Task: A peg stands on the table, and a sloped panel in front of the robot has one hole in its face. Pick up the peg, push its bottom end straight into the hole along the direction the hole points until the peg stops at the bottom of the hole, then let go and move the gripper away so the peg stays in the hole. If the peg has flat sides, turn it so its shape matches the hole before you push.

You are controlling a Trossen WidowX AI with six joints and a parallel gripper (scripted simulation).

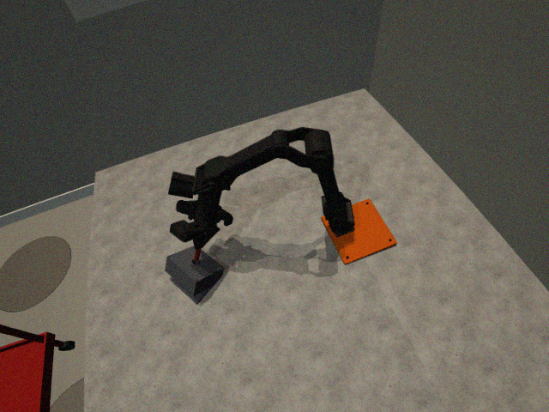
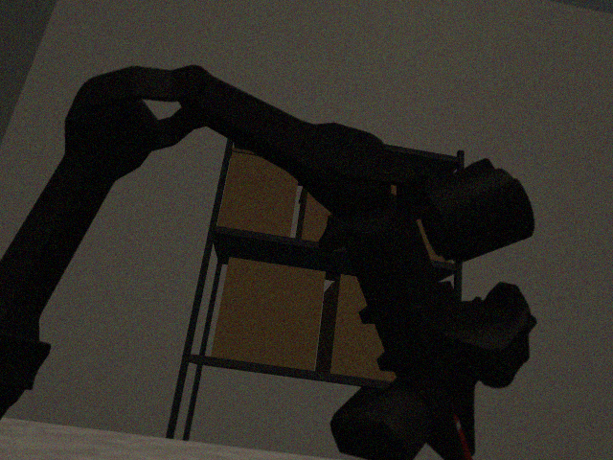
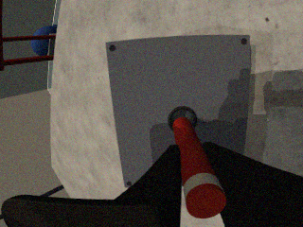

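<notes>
The grey sloped panel lies 6 cm below my gripper tip, 4 cm ahead of it and 2 cm to the left of it. Also, from my gripper tip: red round peg 1 cm to the right, 1 cm behind, 1 cm above.
</notes>
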